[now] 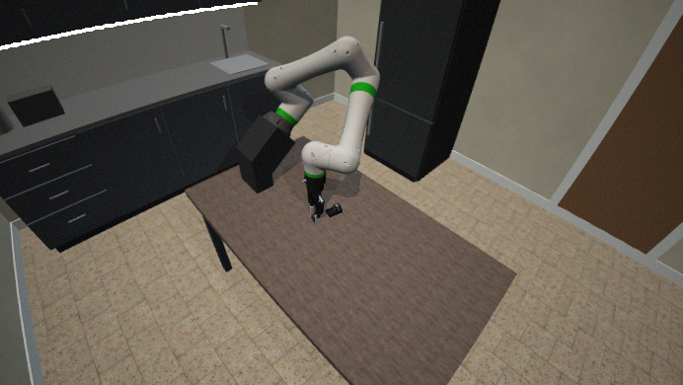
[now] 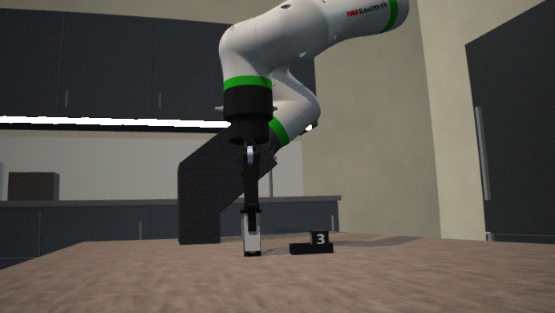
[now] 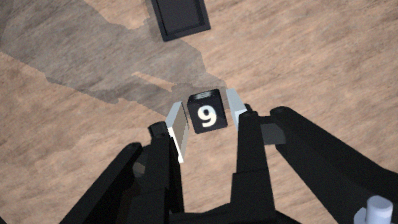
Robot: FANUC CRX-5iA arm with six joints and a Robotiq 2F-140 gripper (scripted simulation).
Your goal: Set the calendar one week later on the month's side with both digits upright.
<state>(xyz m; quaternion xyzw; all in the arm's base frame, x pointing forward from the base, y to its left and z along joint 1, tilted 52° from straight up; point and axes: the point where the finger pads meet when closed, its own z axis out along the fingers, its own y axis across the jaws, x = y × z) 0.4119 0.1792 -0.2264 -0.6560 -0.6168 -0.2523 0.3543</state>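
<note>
Now: hand 1 cm short of the cube, 12 cm to the right of it and 2 cm above it. From my hand the other things lie so: black tray 1 cm ahead, 11 cm to the left, 3 cm below.
</note>
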